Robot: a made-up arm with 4 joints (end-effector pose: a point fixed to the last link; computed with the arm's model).
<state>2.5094 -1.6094 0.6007 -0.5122</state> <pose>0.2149 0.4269 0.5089 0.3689 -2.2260 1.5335</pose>
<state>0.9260 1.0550 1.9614 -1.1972</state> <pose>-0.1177 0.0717 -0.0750 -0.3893 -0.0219 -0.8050</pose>
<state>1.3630 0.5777 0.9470 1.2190</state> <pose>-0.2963 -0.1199 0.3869 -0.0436 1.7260 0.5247</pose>
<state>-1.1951 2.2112 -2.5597 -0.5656</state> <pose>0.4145 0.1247 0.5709 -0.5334 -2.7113 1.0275</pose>
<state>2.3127 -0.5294 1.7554 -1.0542</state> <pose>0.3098 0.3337 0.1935 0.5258 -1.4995 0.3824</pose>
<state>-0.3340 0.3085 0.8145 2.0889</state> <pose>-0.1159 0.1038 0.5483 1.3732 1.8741 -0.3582</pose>
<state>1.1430 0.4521 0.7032 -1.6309</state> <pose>0.2862 0.1874 0.0594 0.5343 -1.2305 0.1021</pose>
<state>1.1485 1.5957 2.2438 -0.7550</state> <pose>-0.4007 0.1909 0.1914 -0.4632 0.9394 -0.6504</pose>
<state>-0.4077 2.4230 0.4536 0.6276</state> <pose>-0.1571 0.2662 0.6545 2.4866 0.3165 0.3968</pose>
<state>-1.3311 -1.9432 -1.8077 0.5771</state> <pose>-0.1280 -0.1759 0.9177 -0.1040 2.5275 0.3395</pose>
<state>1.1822 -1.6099 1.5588 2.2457</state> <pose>-0.1339 0.1278 0.2151 0.1122 0.6300 -0.3796</pose>
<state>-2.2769 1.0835 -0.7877 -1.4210</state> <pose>0.0486 -0.3664 0.3108 -1.0497 -2.3137 -1.3079</pose>
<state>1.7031 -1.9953 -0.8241 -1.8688</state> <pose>0.1211 0.2834 0.3232 0.1017 0.9677 -2.5819</pose>
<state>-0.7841 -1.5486 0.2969 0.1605</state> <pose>-0.4203 -0.2122 0.4073 -1.5012 0.5041 -0.9772</pose>
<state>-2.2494 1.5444 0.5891 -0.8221</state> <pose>0.2251 -0.3946 0.1864 -0.4376 1.5173 2.4656</pose>
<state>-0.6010 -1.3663 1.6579 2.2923</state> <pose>0.1957 0.1217 0.2795 1.0356 0.4267 -1.9633</pose>
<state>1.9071 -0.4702 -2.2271 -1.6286</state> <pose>0.0365 -0.1091 0.1401 -1.2375 -0.9660 -2.0112</pose>
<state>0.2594 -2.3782 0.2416 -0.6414</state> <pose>0.1784 -0.1934 0.7903 -2.2838 -0.8998 0.7680</pose>
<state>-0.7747 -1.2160 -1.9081 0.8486</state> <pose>-0.1595 -0.4355 0.7386 -0.7576 2.0017 0.8797</pose>
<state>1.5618 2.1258 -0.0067 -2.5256</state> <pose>0.0372 0.2899 0.2274 1.1548 -0.3183 -1.0947</pose>
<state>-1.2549 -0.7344 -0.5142 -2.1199</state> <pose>0.0975 -0.2984 0.3305 -0.9157 -1.4059 0.0751</pose>
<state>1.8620 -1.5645 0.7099 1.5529</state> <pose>0.0883 -0.2269 0.2161 -0.8532 -0.1361 0.2834</pose>
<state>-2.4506 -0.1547 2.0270 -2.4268</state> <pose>-0.1787 0.2755 0.4974 2.1226 -1.6324 0.5673</pose>
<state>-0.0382 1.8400 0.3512 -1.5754</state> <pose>0.3434 0.2535 0.2329 1.1363 -0.8047 -1.5421</pose>
